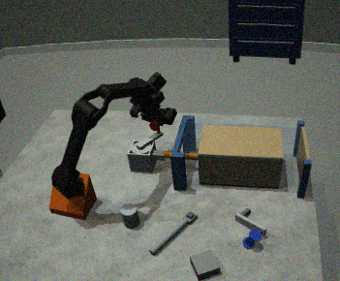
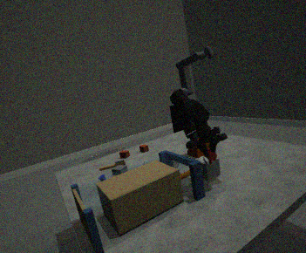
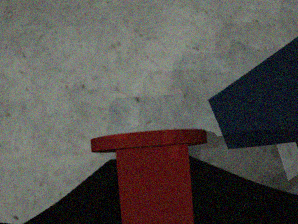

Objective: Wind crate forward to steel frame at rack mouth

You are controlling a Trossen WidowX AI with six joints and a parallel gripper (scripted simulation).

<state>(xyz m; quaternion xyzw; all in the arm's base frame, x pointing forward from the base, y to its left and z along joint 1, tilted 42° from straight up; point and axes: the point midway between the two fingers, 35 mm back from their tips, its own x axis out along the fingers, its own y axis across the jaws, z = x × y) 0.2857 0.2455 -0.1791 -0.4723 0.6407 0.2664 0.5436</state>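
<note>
Right now my gripper tip is 3 cm past the winch handle with red knob, 4 cm to the left of it and 3 cm above it. From my gripper tip the other things lie so: red handle 1 cm behind, 2 cm to the right; blue knob 33 cm ahead, 49 cm to the right, 10 cm below; grey winch 9 cm behind, 10 cm to the right, 10 cm below.
</note>
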